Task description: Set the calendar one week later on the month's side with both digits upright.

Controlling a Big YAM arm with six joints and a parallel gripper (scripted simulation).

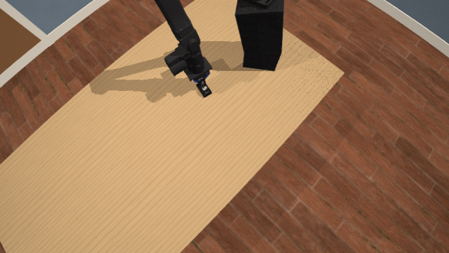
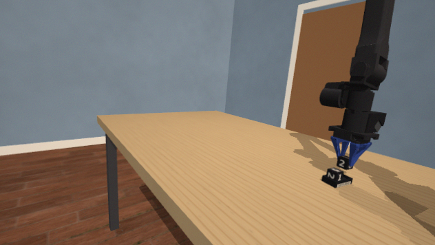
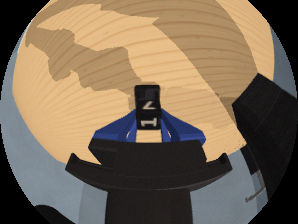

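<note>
My gripper is now right at the black date cube. Also, from my hand: black tray 10 mm ahead, 20 mm to the left, 50 mm below; black cube 10 mm ahead, 30 mm to the left, 40 mm below.
</note>
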